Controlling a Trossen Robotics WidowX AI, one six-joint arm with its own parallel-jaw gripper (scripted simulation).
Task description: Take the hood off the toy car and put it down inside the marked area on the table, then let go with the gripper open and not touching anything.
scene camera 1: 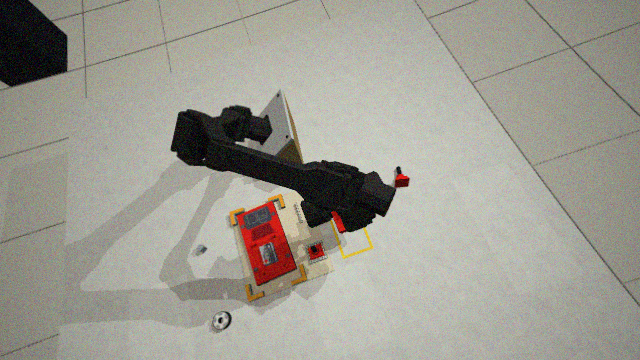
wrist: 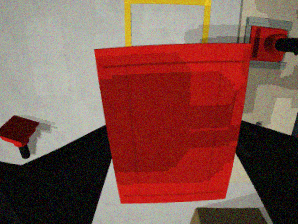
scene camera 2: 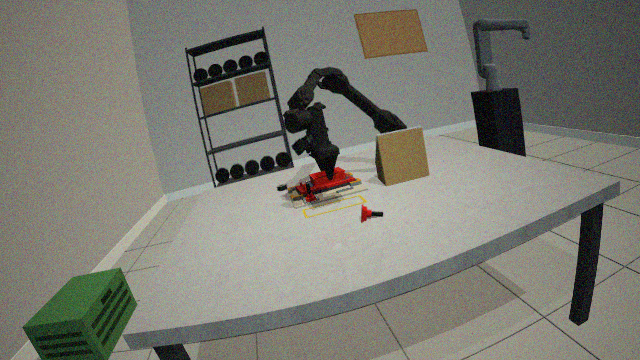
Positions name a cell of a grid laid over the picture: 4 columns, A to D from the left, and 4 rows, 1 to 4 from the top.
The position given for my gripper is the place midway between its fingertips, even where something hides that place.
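Note:
There's my gripper, which you'd find in scene camera 2 (scene camera 2: C2), in scene camera 1 (scene camera 1: C3) and in the wrist view (wrist: C3). What the gripper's holding is a red hood (wrist: C3). I can see a red toy car (scene camera 1: B3) as well.

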